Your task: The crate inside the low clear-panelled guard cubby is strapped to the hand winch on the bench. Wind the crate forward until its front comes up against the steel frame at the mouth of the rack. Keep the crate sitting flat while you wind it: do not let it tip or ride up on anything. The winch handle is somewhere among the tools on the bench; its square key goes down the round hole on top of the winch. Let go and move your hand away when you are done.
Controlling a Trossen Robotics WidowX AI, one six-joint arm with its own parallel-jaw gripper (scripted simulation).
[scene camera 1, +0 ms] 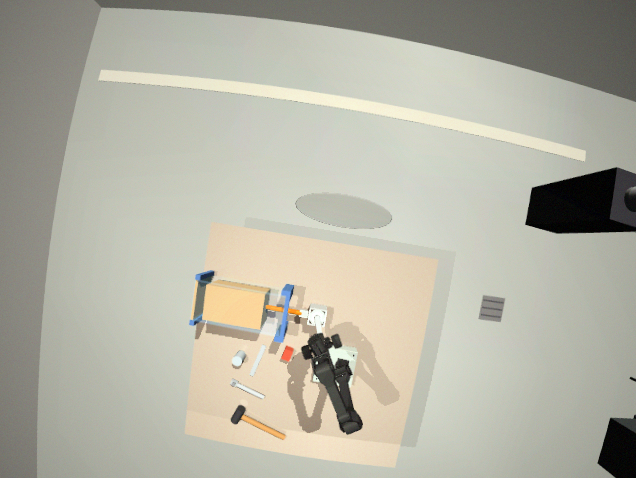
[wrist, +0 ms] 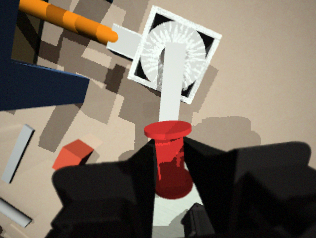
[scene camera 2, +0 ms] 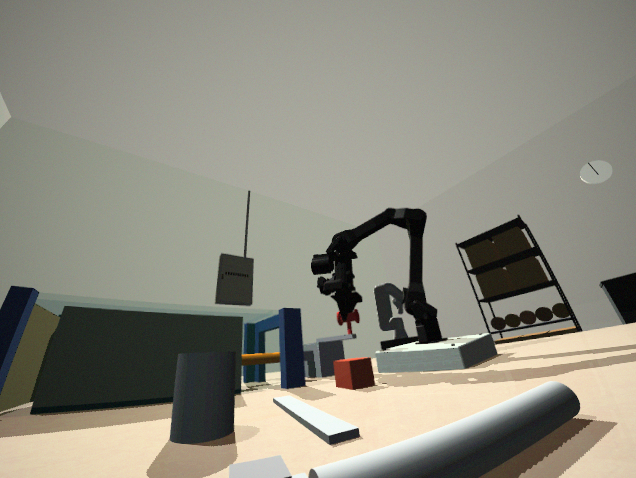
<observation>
The pictures show: the gripper, a red knob and a flat grey bar.
The gripper is seen too in the wrist view.
</observation>
